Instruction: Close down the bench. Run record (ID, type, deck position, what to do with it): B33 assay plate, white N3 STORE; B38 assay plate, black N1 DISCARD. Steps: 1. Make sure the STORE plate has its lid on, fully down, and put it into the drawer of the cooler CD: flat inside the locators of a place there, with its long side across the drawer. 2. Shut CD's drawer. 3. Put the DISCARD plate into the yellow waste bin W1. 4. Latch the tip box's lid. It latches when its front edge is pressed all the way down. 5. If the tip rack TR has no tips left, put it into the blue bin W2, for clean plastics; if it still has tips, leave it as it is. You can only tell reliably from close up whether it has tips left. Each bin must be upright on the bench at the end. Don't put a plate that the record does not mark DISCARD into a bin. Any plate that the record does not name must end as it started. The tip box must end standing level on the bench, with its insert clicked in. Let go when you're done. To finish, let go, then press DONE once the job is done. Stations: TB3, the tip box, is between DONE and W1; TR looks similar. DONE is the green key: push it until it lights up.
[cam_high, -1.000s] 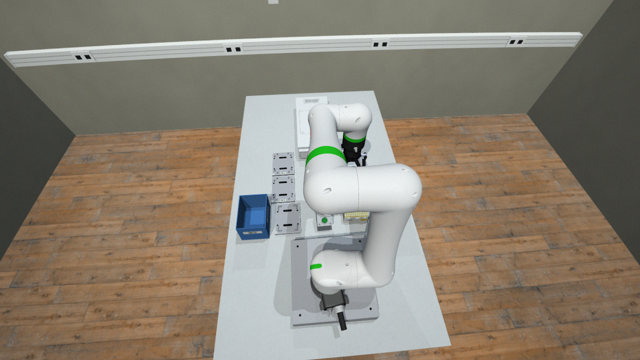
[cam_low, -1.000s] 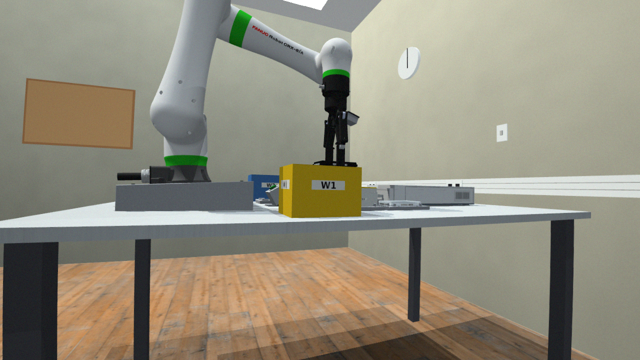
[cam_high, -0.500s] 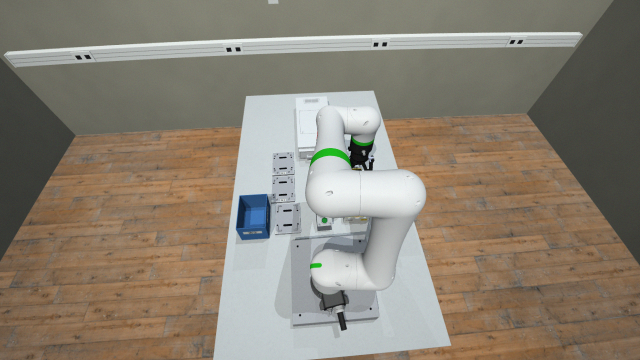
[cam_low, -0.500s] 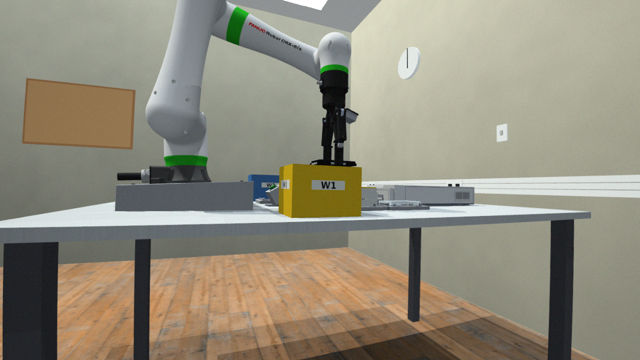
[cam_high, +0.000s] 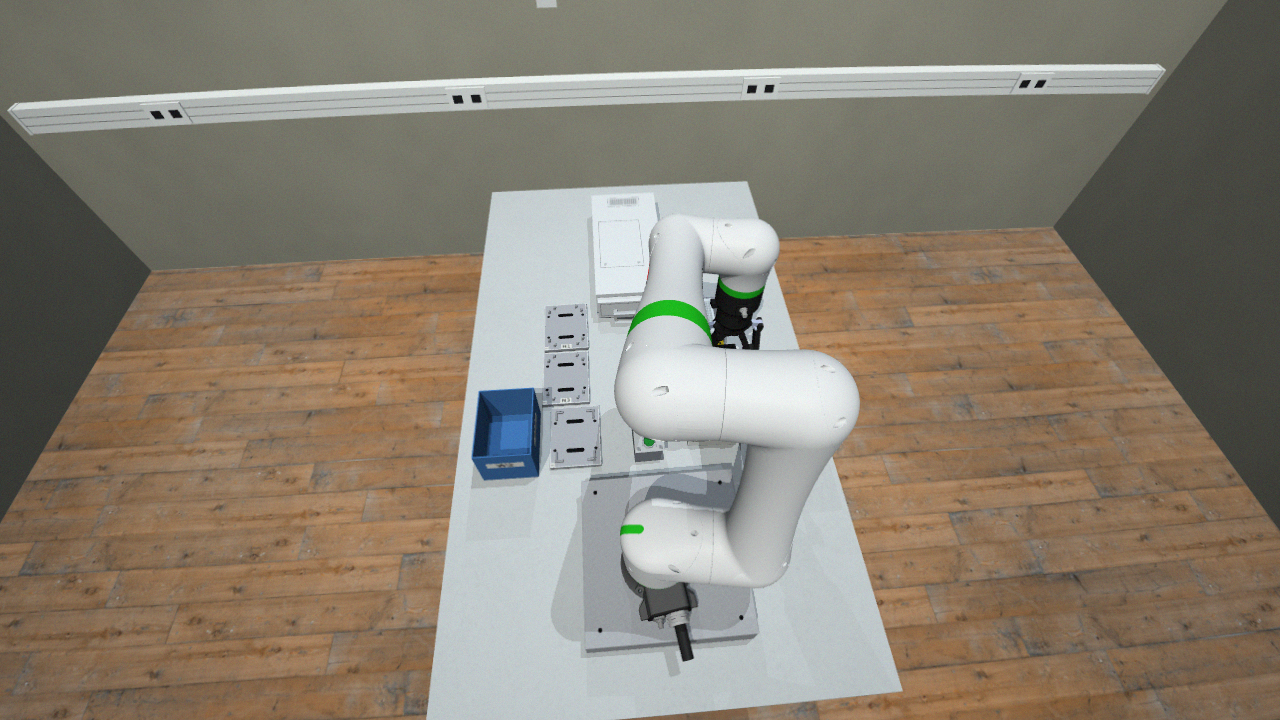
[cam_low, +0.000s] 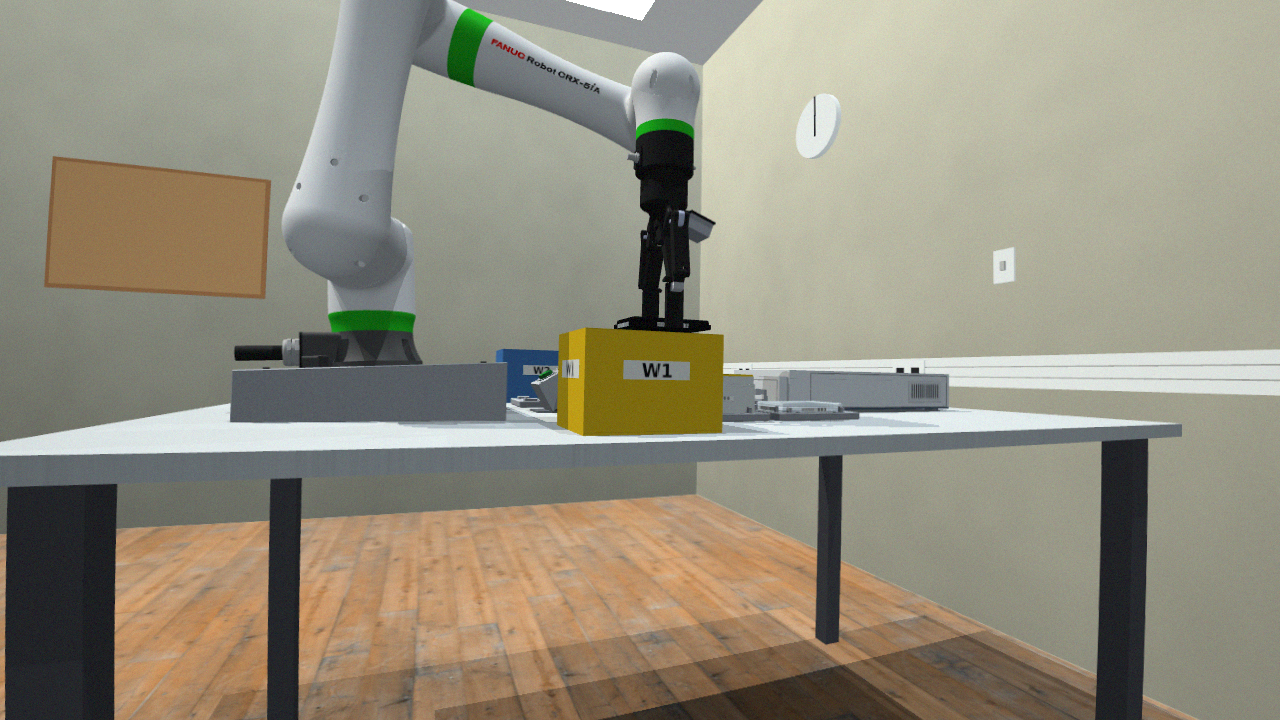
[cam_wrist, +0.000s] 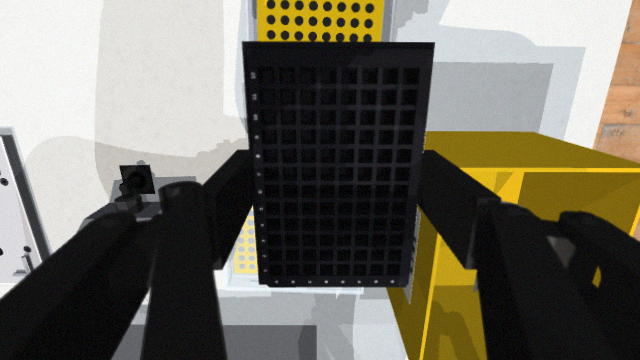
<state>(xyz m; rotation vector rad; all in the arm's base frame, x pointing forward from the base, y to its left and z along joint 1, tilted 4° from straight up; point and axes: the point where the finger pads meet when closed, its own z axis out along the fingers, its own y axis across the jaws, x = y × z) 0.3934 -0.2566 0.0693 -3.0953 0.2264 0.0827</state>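
Now: the yellow bin W1 110 mm behind my hand, 120 mm to the right of it and 130 mm below it. Round my hand: tip rack TR: 80 mm ahead, 10 mm to the right, 110 mm below; black assay plate: 20 mm below; N4 nest label: 20 mm ahead, 10 mm to the left, 150 mm below.
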